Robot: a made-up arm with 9 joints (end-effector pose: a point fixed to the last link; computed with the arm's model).
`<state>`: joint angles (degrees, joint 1 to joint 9).
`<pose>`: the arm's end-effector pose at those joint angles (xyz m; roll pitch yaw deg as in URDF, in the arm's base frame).
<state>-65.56 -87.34 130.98 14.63 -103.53 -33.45 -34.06 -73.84 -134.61</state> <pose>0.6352 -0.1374 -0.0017 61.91 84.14 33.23</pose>
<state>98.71 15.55 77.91 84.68 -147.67 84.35 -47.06 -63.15 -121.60</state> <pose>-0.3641 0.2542 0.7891 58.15 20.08 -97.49</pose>
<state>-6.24 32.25 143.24 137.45 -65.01 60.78 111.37 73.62 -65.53</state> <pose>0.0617 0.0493 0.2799 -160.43 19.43 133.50</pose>
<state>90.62 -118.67 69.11 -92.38 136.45 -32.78 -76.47 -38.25 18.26</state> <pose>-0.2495 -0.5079 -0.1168 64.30 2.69 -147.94</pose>
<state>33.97 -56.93 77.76 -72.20 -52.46 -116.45 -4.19 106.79 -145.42</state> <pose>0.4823 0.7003 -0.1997 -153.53 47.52 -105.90</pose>
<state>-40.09 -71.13 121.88 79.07 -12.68 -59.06 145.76 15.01 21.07</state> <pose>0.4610 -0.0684 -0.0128 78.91 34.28 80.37</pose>
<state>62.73 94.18 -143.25 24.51 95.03 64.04 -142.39 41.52 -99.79</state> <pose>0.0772 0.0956 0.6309 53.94 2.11 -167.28</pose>
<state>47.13 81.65 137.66 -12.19 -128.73 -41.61 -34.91 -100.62 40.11</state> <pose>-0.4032 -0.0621 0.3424 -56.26 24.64 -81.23</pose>
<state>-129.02 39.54 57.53 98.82 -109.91 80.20 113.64 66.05 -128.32</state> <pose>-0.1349 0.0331 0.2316 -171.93 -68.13 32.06</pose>
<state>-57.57 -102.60 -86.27 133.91 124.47 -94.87 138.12 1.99 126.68</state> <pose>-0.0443 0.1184 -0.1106 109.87 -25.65 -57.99</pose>
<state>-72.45 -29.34 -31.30 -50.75 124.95 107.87 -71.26 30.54 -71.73</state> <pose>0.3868 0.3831 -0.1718 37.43 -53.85 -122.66</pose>
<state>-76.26 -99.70 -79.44 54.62 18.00 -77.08 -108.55 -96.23 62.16</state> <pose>0.5421 0.4855 -0.2715 -166.71 -45.12 -166.47</pose>
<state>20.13 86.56 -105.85 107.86 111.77 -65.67 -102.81 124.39 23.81</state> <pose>-0.3411 -0.1160 0.2518 -21.47 73.33 -110.62</pose>
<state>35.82 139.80 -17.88 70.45 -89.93 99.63 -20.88 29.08 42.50</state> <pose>0.0482 -0.0822 0.7275 -80.83 -40.97 -14.98</pose>
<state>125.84 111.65 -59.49 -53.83 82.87 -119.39 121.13 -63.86 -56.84</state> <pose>0.0986 -0.4192 0.6934 109.06 5.26 108.22</pose>
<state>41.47 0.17 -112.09 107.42 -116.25 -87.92 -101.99 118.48 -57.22</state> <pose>-0.1597 0.0262 -0.4653 136.72 -55.24 -85.96</pose>
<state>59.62 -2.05 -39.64 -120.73 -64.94 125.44 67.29 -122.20 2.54</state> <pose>0.3471 0.0909 0.1224 132.66 19.98 24.98</pose>
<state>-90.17 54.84 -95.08 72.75 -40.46 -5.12 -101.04 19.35 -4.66</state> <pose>0.4247 -0.6882 0.3094 -43.83 43.95 -154.85</pose>
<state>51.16 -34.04 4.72 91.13 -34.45 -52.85 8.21 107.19 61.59</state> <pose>0.1151 0.0057 -0.3250 22.42 68.87 136.61</pose>
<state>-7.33 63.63 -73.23 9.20 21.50 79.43 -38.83 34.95 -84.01</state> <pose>0.0608 0.3295 1.0392 15.56 13.94 -44.79</pose>
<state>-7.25 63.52 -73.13 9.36 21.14 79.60 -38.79 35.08 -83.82</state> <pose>0.0662 0.3318 1.0399 15.07 14.04 -45.27</pose>
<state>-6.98 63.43 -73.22 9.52 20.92 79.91 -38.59 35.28 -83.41</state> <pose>0.0679 0.3356 1.0399 14.55 13.72 -45.59</pose>
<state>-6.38 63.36 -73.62 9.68 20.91 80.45 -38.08 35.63 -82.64</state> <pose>0.0638 0.3420 1.0388 13.95 12.73 -45.65</pose>
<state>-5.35 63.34 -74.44 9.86 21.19 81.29 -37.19 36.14 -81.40</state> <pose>0.0512 0.3513 1.0362 13.30 10.83 -45.30</pose>
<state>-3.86 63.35 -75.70 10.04 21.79 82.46 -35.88 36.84 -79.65</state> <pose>0.0295 0.3628 1.0315 12.63 7.96 -44.55</pose>
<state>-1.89 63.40 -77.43 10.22 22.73 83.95 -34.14 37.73 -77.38</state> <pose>-0.0022 0.3749 1.0241 12.06 4.10 -43.33</pose>
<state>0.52 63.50 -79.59 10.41 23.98 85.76 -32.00 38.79 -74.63</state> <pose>-0.0436 0.3855 1.0136 11.66 -0.68 -41.74</pose>
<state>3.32 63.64 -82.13 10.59 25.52 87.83 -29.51 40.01 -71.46</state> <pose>-0.0931 0.3917 0.9994 11.54 -6.21 -39.91</pose>
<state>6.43 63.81 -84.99 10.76 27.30 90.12 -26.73 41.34 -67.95</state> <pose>-0.1483 0.3911 0.9814 11.80 -12.30 -38.02</pose>
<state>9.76 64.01 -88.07 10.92 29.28 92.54 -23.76 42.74 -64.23</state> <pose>-0.2059 0.3823 0.9598 12.57 -18.68 -36.25</pose>
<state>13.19 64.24 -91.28 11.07 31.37 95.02 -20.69 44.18 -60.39</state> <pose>-0.2622 0.3650 0.9354 13.89 -25.06 -34.90</pose>
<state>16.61 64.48 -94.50 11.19 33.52 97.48 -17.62 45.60 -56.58</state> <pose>-0.3138 0.3404 0.9092 15.86 -31.13 -34.18</pose>
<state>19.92 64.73 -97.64 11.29 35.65 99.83 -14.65 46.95 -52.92</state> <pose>-0.3584 0.3105 0.8825 18.47 -36.65 -34.19</pose>
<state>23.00 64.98 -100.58 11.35 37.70 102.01 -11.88 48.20 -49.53</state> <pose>-0.3947 0.2784 0.8568 21.67 -41.38 -35.05</pose>
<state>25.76 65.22 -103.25 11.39 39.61 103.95 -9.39 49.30 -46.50</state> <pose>-0.4227 0.2464 0.8331 25.29 -45.22 -36.60</pose>
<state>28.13 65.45 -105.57 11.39 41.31 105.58 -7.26 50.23 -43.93</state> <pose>-0.4432 0.2168 0.8125 29.02 -48.10 -38.57</pose>
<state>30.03 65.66 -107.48 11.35 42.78 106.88 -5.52 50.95 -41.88</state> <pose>-0.4574 0.1916 0.7953 32.55 -50.12 -40.68</pose>
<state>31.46 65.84 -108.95 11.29 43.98 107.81 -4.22 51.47 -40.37</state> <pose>-0.4667 0.1712 0.7820 35.57 -51.39 -42.54</pose>
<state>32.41 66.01 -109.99 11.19 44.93 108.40 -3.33 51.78 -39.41</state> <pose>-0.4727 0.1560 0.7722 37.94 -52.05 -44.02</pose>
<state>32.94 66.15 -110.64 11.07 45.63 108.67 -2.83 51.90 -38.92</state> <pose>-0.4762 0.1454 0.7657 39.60 -52.27 -44.96</pose>
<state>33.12 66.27 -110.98 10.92 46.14 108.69 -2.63 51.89 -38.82</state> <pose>-0.4781 0.1387 0.7618 40.65 -52.18 -45.46</pose>
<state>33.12 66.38 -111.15 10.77 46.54 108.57 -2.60 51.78 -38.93</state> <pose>-0.4793 0.1340 0.7591 41.37 -51.95 -45.68</pose>
